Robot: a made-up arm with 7 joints.
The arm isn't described. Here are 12 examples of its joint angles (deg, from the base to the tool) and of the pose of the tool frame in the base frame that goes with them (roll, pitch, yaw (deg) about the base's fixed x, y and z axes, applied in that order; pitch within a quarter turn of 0, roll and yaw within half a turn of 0; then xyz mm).
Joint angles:
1: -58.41 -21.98 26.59 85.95 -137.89 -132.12 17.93
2: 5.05 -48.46 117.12 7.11 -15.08 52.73 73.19
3: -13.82 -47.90 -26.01 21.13 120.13 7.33 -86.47
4: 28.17 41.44 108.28 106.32 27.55 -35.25 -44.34
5: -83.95 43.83 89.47 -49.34 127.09 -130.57 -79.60
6: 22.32 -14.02 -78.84 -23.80 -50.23 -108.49 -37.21
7: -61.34 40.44 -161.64 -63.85 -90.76 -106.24 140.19
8: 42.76 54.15 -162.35 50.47 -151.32 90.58 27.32
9: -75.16 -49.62 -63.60 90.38 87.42 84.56 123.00
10: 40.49 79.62 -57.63 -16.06 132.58 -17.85 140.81
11: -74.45 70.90 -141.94 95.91 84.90 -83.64 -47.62
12: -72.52 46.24 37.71 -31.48 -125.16 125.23 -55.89
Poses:
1: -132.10 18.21 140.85 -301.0 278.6 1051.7
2: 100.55 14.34 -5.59 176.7 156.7 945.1
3: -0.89 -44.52 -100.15 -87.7 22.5 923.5
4: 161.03 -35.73 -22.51 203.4 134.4 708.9
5: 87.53 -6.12 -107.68 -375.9 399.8 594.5
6: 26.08 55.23 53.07 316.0 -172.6 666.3
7: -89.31 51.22 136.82 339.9 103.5 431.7
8: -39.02 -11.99 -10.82 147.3 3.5 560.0
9: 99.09 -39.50 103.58 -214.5 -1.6 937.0
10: 38.08 -70.23 56.04 -265.7 463.4 942.0
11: -65.09 8.16 49.42 -194.9 268.6 976.8
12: -18.23 -48.91 104.40 22.3 387.8 712.4
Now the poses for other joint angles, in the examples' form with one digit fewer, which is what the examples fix.
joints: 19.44 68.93 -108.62 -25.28 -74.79 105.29 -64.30
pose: 128.4 -27.9 -34.1 244 310 691
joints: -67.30 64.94 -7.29 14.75 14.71 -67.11 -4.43
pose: 56.3 1.2 121.6 -201 480 434
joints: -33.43 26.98 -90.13 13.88 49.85 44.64 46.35
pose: -137.0 -54.9 32.8 70 4 837
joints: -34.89 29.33 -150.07 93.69 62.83 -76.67 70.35
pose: 123.5 33.8 37.0 -166 524 732
